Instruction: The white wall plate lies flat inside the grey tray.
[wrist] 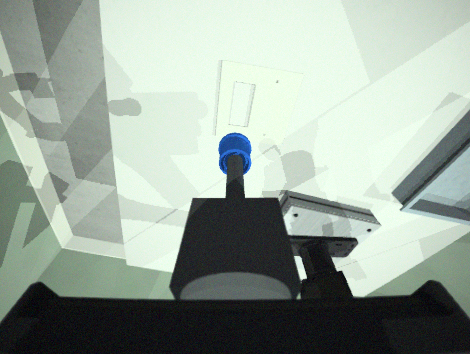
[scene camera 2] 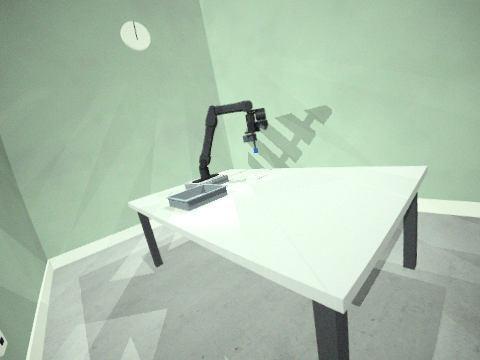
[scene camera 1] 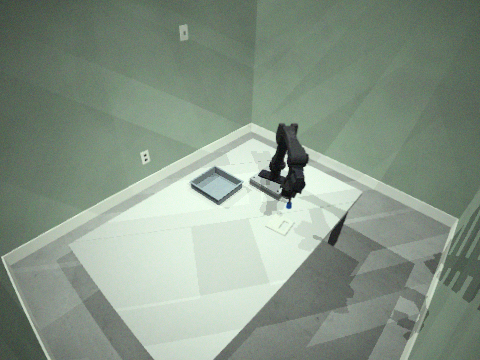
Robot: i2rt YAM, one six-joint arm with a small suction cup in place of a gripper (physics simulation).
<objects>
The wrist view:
my suction cup
grey tray: on the table
white wall plate: on the table
</objects>
